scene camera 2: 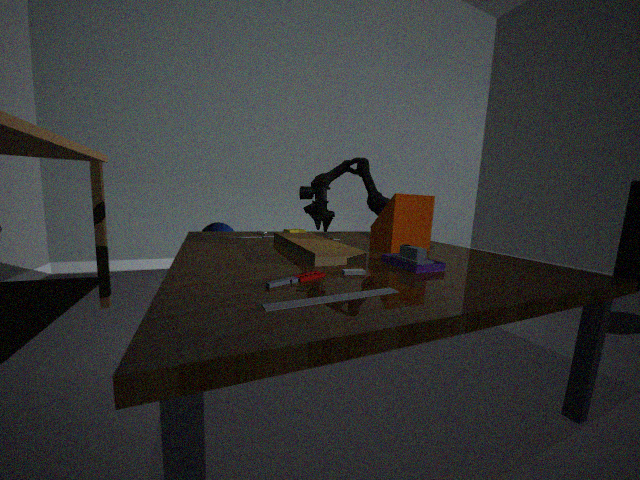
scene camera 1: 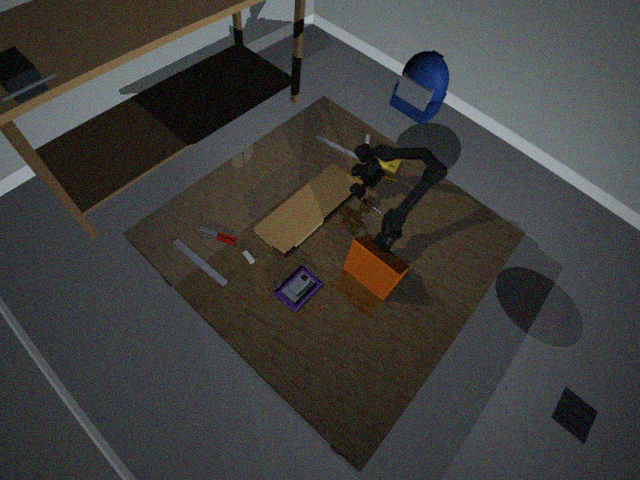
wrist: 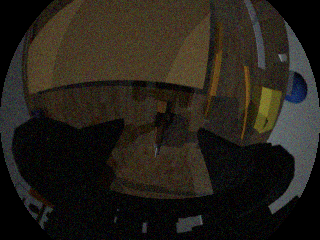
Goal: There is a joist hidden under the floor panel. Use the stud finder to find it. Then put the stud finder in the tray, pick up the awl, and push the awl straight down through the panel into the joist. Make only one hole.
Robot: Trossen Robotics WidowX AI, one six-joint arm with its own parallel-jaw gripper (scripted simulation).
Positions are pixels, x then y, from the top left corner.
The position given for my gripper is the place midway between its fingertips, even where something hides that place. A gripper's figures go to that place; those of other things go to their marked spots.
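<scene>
My gripper (wrist: 161, 127) is 10 cm from the lens. A yellow block (wrist: 270, 101) is 26 cm from the lens.
</scene>
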